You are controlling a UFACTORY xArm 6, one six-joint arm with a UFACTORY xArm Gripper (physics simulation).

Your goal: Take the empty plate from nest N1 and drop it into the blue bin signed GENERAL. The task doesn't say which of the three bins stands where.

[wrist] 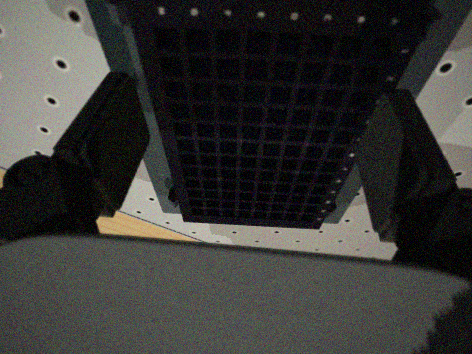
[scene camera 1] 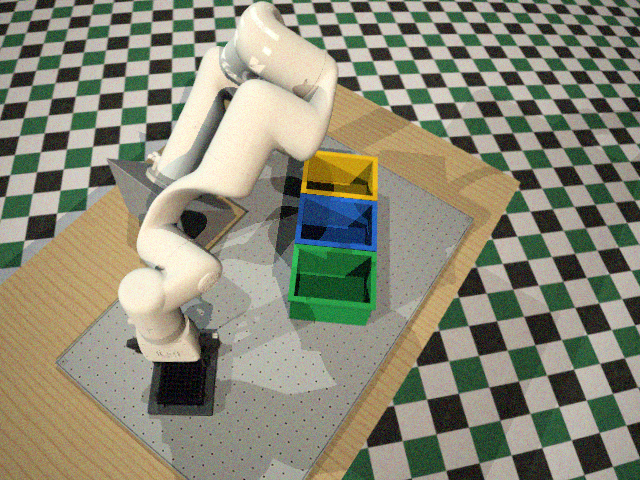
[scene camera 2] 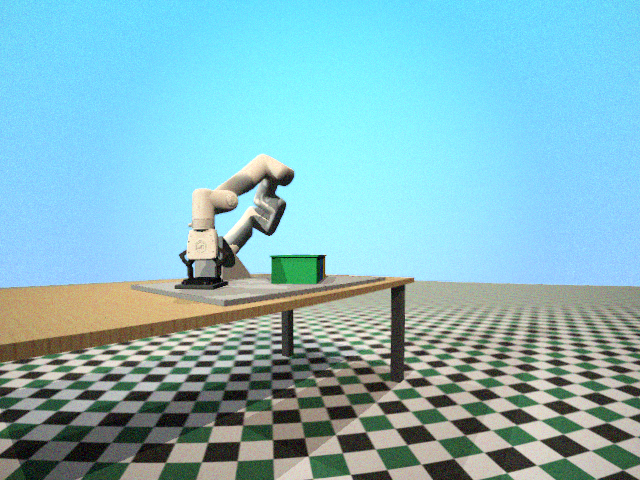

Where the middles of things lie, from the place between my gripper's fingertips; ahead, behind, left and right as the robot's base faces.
The black gridded plate [scene camera 1: 181, 383] is 20 mm ahead of my hand and 10 mm to the right of it.
